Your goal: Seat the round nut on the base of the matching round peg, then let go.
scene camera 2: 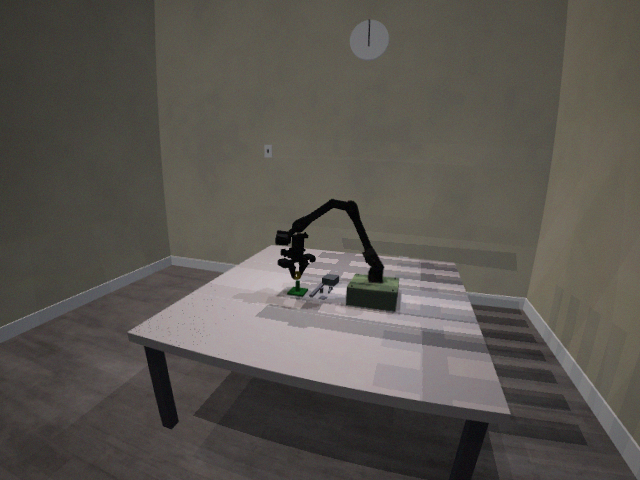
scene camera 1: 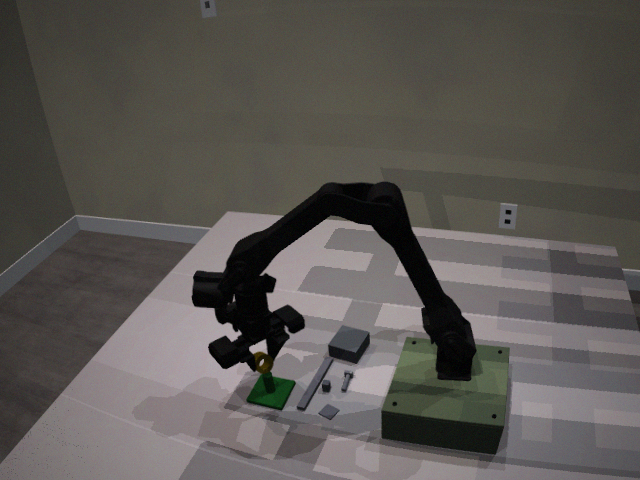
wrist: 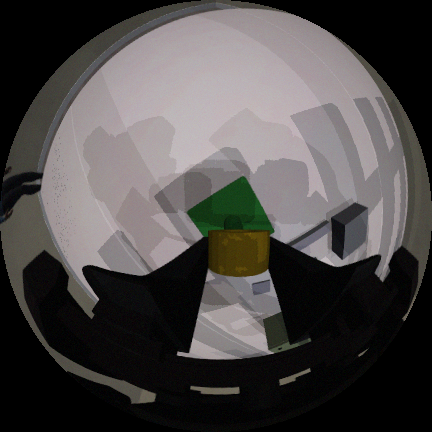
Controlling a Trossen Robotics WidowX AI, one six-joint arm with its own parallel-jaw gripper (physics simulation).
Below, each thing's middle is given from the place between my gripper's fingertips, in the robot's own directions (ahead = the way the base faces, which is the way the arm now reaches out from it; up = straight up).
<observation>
Now: hand 1 cm below the round nut (wrist: 232,252). Round my hand: green round peg with base (scene camera 1: 272,392) 5 cm below, 1 cm to the left, 1 cm behind.
</observation>
